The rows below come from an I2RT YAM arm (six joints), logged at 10 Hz.
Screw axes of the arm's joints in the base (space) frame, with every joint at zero. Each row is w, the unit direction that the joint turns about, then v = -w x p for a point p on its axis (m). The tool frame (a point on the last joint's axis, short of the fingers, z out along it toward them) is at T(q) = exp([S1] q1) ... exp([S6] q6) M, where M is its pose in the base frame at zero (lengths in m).
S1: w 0 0 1 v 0 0 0
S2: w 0 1 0 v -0.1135 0 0.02
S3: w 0 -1 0 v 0.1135 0 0.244
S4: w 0 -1 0 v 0.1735 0 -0.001
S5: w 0 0 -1 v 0 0.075 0
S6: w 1 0 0 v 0 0.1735 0
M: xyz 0.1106 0 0.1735 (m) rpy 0 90 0 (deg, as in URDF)
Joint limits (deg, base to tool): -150..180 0..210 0..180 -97..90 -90..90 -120..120
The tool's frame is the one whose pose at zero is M.
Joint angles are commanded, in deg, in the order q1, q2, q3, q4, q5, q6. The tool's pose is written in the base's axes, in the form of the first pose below.
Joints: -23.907, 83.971, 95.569, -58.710, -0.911, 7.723
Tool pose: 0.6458, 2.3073, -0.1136, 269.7, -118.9, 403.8
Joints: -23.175, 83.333, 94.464, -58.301, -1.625, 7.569
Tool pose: 0.6222, 2.3135, -0.0939, 269.4, -114.2, 401.5
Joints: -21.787, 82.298, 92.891, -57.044, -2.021, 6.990
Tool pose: 0.5757, 2.3118, -0.0809, 269.7, -106.4, 399.7
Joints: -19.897, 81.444, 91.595, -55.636, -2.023, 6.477
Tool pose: 0.5229, 2.3067, -0.0716, 271.4, -96.9, 398.7
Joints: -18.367, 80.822, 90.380, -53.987, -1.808, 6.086
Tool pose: 0.4818, 2.2968, -0.0686, 273.5, -89.6, 397.3
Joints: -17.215, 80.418, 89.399, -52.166, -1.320, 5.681
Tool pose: 0.4502, 2.2815, -0.0745, 275.9, -84.6, 396.3
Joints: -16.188, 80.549, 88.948, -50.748, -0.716, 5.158
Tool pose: 0.4218, 2.2725, -0.0837, 279.8, -80.8, 395.2
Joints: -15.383, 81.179, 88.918, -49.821, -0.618, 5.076
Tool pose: 0.4042, 2.2708, -0.0797, 285.1, -78.0, 393.4
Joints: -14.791, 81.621, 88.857, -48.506, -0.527, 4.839
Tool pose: 0.3861, 2.2596, -0.0795, 289.6, -76.1, 392.8
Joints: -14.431, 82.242, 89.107, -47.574, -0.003, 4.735
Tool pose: 0.3800, 2.2510, -0.0885, 293.9, -75.6, 392.5
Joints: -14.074, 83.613, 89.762, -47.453, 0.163, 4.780
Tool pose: 0.3771, 2.2620, -0.0873, 300.8, -75.5, 389.4
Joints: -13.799, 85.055, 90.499, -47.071, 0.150, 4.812
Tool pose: 0.3730, 2.2683, -0.0839, 308.2, -75.8, 386.7
